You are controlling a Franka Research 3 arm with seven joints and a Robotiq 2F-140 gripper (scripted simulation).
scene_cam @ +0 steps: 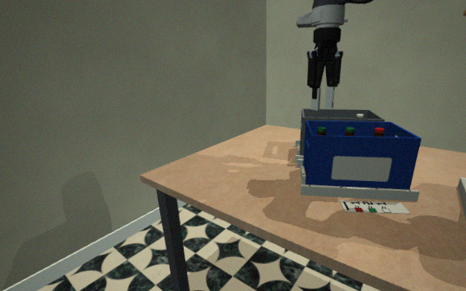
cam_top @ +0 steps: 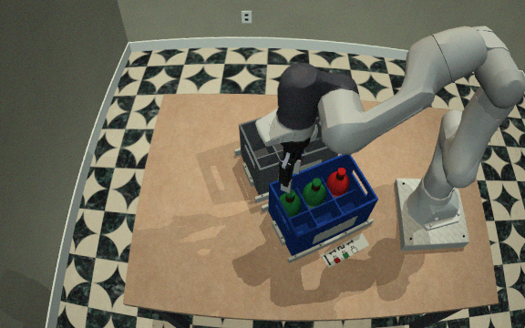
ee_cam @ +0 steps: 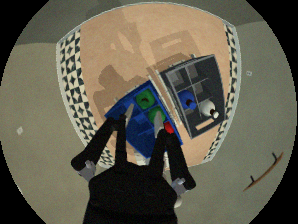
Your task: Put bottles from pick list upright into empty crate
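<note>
My gripper is now 7 cm past the white bottle, 28 cm to the left of it and 17 cm above it. From my hand the other things lie so: blue crate 10 cm behind, 17 cm below; red bottle 16 cm behind, 7 cm to the right, 17 cm below; blue bottle 2 cm behind, 16 cm to the right, 17 cm below.
</note>
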